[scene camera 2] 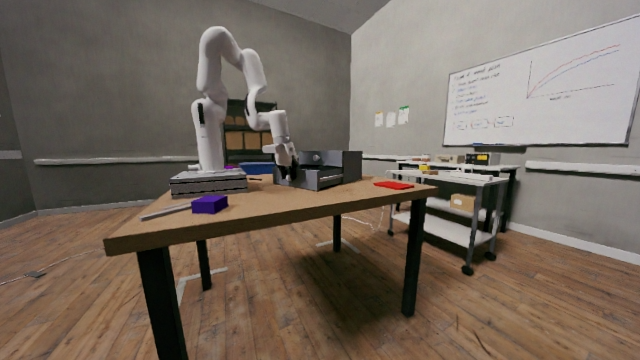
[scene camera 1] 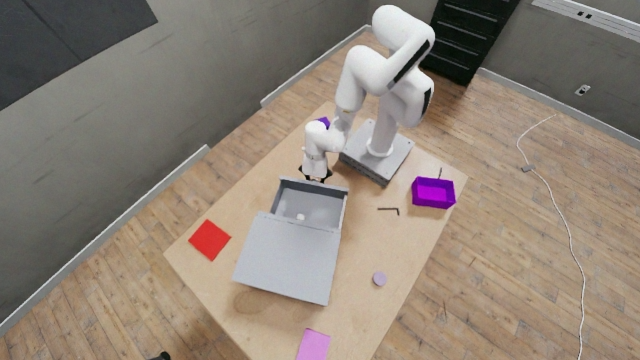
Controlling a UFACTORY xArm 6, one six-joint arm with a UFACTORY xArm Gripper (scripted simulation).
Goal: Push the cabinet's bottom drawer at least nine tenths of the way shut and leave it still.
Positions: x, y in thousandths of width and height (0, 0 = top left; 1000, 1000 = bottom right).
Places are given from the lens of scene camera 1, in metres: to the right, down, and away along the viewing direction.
purple bin (scene camera 1: 688, 526): 0.56, 0.04, 0.97
red square (scene camera 1: 327, 665): -0.47, 0.25, 0.87
